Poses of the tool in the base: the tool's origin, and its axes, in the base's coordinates. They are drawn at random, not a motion.
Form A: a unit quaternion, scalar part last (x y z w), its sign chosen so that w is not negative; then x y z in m.
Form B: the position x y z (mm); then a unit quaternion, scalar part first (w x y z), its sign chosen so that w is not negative. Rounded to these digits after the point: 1 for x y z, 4 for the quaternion.
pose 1, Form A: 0.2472 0.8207 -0.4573 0.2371 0.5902 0.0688 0.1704
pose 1, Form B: 590.2 68.8 170.4 0.2371 0.2472 0.8207 -0.4573
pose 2, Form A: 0.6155 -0.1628 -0.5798 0.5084 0.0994 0.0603 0.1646
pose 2, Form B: 99.4 60.3 164.6 0.5084 0.6155 -0.1628 -0.5798
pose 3, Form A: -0.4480 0.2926 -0.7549 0.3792 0.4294 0.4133 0.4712
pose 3, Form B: 429.4 413.3 471.2 0.3792 -0.4480 0.2926 -0.7549
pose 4, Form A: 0.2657 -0.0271 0.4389 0.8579 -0.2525 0.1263 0.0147
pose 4, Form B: -252.5 126.3 14.7 0.8579 0.2657 -0.0271 0.4389
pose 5, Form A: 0.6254 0.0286 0.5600 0.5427 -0.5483 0.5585 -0.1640
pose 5, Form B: -548.3 558.5 -164.0 0.5427 0.6254 0.0286 0.5600
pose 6, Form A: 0.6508 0.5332 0.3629 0.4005 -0.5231 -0.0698 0.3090
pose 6, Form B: -523.1 -69.8 309.0 0.4005 0.6508 0.5332 0.3629
